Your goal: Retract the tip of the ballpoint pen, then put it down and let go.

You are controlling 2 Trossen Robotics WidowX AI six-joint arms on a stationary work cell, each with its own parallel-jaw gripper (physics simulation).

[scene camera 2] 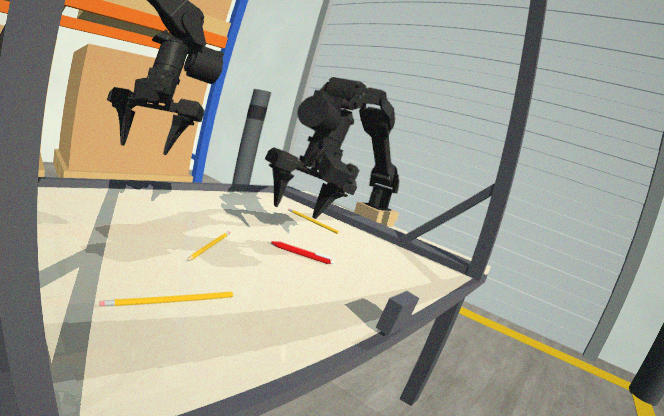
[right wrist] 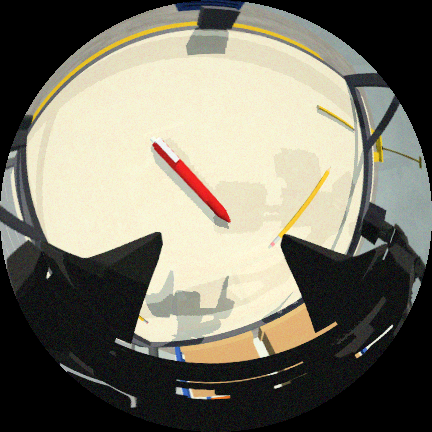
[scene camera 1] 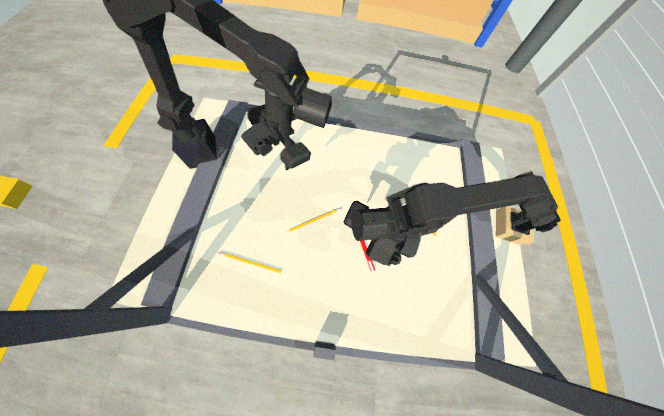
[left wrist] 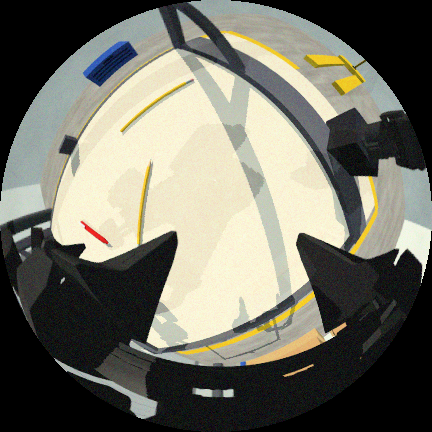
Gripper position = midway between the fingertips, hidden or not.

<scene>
My left gripper (scene camera 2: 143, 150) is open, holding nothing. Also in view: my right gripper (scene camera 2: 295, 212) and a tan wooden block (scene camera 1: 503, 215).
My left gripper also shows in scene camera 1 (scene camera 1: 277, 157) and in the left wrist view (left wrist: 240, 238). My right gripper also shows in the right wrist view (right wrist: 224, 240), in scene camera 1 (scene camera 1: 369, 234) and in the left wrist view (left wrist: 80, 249).
</scene>
